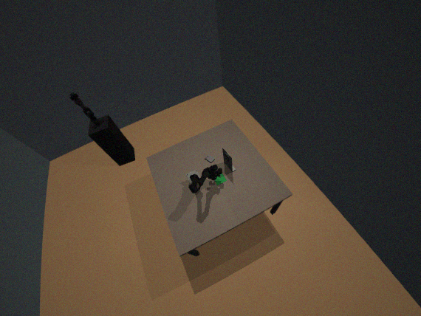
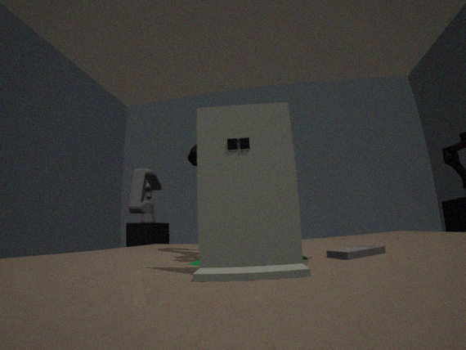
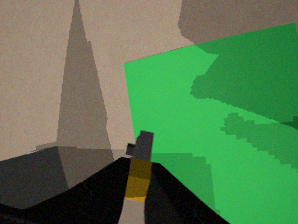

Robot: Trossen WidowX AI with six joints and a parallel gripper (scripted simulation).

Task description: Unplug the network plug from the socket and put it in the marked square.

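Right now my gripper tip is 10 mm past the green marked square and 70 mm above it. The rest, counted from my gripper tip: upright panel (150 mm ahead, 100 mm to the left, 70 mm above); then small flat grey slab (20 mm behind, 300 mm to the left, 60 mm below); then network plug (right at my gripper tip).
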